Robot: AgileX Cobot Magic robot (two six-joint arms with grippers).
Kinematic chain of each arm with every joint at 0, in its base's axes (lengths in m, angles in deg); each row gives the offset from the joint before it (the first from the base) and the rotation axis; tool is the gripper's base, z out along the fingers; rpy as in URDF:
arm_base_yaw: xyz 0 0 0.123 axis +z
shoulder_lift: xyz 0 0 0 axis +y
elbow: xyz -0.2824 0 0.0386 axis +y
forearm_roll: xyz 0.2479 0 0.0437 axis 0.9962 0 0.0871
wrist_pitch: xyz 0 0 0 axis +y
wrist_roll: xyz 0.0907 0 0.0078 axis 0.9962 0 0.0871
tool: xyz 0 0 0 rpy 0 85 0
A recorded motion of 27 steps. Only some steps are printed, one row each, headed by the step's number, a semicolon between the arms.
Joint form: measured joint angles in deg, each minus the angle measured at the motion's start. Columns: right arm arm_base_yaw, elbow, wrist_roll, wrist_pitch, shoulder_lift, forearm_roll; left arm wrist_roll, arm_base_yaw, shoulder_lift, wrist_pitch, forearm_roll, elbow.
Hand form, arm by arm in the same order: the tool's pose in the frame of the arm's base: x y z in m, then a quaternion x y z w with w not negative. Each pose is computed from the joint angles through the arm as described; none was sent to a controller.
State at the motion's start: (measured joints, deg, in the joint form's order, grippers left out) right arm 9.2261 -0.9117 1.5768 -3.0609 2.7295 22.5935; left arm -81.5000 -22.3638 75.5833 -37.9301 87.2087 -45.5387
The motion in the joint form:
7: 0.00 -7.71 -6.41 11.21 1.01 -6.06; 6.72 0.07 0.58 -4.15 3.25 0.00
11: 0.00 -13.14 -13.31 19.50 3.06 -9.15; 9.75 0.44 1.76 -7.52 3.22 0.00
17: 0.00 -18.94 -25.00 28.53 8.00 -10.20; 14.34 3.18 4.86 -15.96 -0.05 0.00
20: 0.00 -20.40 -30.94 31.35 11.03 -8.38; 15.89 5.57 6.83 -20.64 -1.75 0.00
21: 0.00 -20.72 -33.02 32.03 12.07 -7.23; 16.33 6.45 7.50 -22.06 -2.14 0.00
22: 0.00 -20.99 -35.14 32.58 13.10 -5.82; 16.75 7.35 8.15 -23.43 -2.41 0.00
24: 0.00 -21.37 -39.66 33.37 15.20 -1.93; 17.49 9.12 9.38 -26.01 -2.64 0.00
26: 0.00 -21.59 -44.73 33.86 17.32 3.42; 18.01 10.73 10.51 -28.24 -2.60 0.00
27: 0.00 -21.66 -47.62 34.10 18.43 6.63; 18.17 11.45 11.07 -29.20 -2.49 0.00
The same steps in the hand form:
7: 0.0536 0.0125 0.2477 -0.00048 0.69426 0.14348 0.70528; 0.2233 -0.1574 0.2881 0.43831 0.68614 -0.33189 0.47639
11: 0.0511 0.0144 0.2643 -0.07341 0.72010 0.08626 0.68456; 0.2229 -0.1595 0.2842 0.46292 0.66802 -0.34253 0.47130
17: 0.0545 0.0174 0.2788 -0.17205 0.75094 0.01907 0.63728; 0.2289 -0.1573 0.2782 0.46845 0.64039 -0.38845 0.46858
20: 0.0597 0.0205 0.2800 -0.21284 0.76369 0.00606 0.60945; 0.2353 -0.1518 0.2743 0.45858 0.63142 -0.41389 0.46873
21: 0.0617 0.0219 0.2799 -0.22491 0.76699 0.00588 0.60092; 0.2378 -0.1494 0.2727 0.45494 0.62942 -0.42074 0.46887
22: 0.0637 0.0235 0.2798 -0.23604 0.76955 0.00762 0.59331; 0.2402 -0.1467 0.2711 0.45171 0.62758 -0.42681 0.46897
24: 0.0680 0.0275 0.2793 -0.25535 0.77306 0.01829 0.58039; 0.2445 -0.1411 0.2677 0.44649 0.62429 -0.43733 0.46867
26: 0.0724 0.0325 0.2788 -0.27117 0.77388 0.03752 0.57111; 0.2483 -0.1357 0.2643 0.44195 0.62223 -0.44618 0.46737
27: 0.0746 0.0354 0.2786 -0.27882 0.77331 0.04962 0.56727; 0.2501 -0.1332 0.2624 0.43980 0.62196 -0.45015 0.46595

